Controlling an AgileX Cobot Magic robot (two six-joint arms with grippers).
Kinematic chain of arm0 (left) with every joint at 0, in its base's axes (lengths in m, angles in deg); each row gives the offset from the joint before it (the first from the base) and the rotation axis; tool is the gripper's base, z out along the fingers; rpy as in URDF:
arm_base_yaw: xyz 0 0 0.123 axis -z
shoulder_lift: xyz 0 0 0 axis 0.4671 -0.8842 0
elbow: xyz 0.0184 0.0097 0.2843 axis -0.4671 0.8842 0
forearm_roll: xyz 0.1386 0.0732 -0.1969 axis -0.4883 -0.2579 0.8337
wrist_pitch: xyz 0 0 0 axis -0.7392 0.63 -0.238
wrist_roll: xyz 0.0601 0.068 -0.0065 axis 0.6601 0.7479 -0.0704
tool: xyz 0 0 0 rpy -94.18 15.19 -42.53
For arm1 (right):
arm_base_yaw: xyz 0 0 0.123 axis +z
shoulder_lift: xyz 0 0 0 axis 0.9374 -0.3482 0
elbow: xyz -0.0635 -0.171 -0.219 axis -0.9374 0.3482 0
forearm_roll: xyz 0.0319 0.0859 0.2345 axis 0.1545 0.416 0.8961
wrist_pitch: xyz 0 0 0 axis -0.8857 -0.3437 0.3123
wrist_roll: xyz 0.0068 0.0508 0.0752 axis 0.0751 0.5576 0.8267
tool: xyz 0 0 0 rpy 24.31 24.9 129.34
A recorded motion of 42 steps. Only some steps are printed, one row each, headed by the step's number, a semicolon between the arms.
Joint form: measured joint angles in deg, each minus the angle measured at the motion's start. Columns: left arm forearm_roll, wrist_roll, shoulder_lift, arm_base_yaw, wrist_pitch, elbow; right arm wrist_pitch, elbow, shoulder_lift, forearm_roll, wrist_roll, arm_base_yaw.
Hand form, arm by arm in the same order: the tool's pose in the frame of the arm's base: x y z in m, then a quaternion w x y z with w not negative. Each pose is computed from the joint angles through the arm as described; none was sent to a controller.
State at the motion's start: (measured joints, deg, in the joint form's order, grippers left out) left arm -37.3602 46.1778 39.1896 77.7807 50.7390 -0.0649; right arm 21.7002 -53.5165 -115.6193 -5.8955 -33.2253 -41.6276
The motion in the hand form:
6: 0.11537 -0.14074 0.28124 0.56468 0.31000 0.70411 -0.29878; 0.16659 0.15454 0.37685 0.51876 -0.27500 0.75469 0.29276
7: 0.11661 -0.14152 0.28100 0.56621 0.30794 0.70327 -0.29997; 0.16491 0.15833 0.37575 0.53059 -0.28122 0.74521 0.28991
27: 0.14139 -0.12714 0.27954 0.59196 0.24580 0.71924 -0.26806; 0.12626 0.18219 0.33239 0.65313 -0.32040 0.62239 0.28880
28: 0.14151 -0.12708 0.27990 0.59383 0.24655 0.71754 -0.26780; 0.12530 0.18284 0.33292 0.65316 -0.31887 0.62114 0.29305
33: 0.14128 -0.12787 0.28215 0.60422 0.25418 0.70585 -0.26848; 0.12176 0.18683 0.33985 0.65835 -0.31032 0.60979 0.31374
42: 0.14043 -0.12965 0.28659 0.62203 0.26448 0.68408 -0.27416; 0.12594 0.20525 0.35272 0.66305 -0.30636 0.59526 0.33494
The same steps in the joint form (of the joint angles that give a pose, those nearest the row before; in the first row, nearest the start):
6: 0.75 0.13 -3.28 -0.26 -5.89 0.03; -12.81 0.71 -1.87 -5.78 0.06 10.77
7: 0.92 0.18 -3.71 -0.45 -6.61 0.03; -15.45 1.37 -1.94 -6.88 0.05 12.43
27: 2.10 0.24 -5.84 -9.14 -10.10 0.02; -51.45 17.95 -0.79 -17.33 1.49 30.17
28: 1.92 0.27 -5.84 -9.21 -10.35 0.02; -51.73 17.93 -0.79 -17.36 1.89 30.51
33: 0.77 0.39 -5.86 -9.26 -11.94 0.03; -53.28 17.03 -0.99 -18.00 3.90 31.95
42: -1.03 0.30 -5.92 -9.24 -15.03 0.03; -54.83 12.70 -4.81 -20.55 7.29 33.12

